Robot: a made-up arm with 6 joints.
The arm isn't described. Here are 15 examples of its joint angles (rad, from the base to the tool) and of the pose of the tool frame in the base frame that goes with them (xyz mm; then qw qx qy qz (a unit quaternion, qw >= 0)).
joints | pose
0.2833 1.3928 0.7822 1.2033 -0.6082 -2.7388 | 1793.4 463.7 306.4 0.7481 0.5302 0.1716 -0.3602
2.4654 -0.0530 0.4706 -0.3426 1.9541 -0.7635 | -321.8 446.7 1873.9 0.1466 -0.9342 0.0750 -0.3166
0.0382 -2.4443 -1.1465 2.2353 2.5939 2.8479 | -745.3 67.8 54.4 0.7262 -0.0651 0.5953 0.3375
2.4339 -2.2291 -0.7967 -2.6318 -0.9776 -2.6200 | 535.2 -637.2 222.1 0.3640 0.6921 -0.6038 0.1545
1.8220 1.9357 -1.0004 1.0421 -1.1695 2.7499 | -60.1 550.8 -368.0 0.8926 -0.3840 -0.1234 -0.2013
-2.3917 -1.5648 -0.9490 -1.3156 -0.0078 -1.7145 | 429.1 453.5 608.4 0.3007 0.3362 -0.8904 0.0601
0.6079 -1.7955 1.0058 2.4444 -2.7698 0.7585 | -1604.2 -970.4 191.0 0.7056 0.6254 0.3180 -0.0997
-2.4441 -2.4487 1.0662 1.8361 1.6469 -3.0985 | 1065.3 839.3 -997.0 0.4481 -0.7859 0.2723 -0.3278
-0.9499 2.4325 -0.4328 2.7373 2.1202 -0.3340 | 230.6 -75.7 -842.2 0.3100 0.7901 -0.2146 0.4833
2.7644 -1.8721 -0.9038 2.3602 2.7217 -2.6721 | 804.3 -437.9 578.4 0.4093 0.6398 0.1201 -0.6393
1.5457 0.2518 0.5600 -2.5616 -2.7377 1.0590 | -106.3 967.5 1670.6 0.5931 -0.1683 0.1881 -0.7645
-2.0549 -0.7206 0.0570 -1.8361 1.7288 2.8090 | 151.8 200.8 1636.2 0.1623 -0.1890 -0.1961 0.9484
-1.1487 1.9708 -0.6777 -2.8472 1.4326 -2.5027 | 360.7 -438.5 -414.2 0.1949 -0.4628 -0.6667 -0.5508
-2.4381 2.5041 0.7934 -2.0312 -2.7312 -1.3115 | -345.9 -384.4 -1291.9 0.1743 -0.6852 0.1674 -0.6871
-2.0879 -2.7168 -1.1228 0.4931 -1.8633 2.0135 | 178.8 592.6 -136.6 0.2583 -0.1618 0.8217 -0.4816
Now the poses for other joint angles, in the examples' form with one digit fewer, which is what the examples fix.
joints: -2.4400 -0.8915 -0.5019 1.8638 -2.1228 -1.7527
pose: 349 236 1516 0.636 0.230 0.231 0.699
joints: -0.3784 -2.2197 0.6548 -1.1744 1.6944 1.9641
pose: -1501 532 -98 0.013 0.582 -0.728 -0.361
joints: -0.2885 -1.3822 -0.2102 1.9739 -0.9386 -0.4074
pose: -1039 372 1240 0.513 -0.319 -0.166 -0.780
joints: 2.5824 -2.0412 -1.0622 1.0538 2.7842 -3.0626
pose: 768 -390 400 0.722 0.424 0.166 -0.520
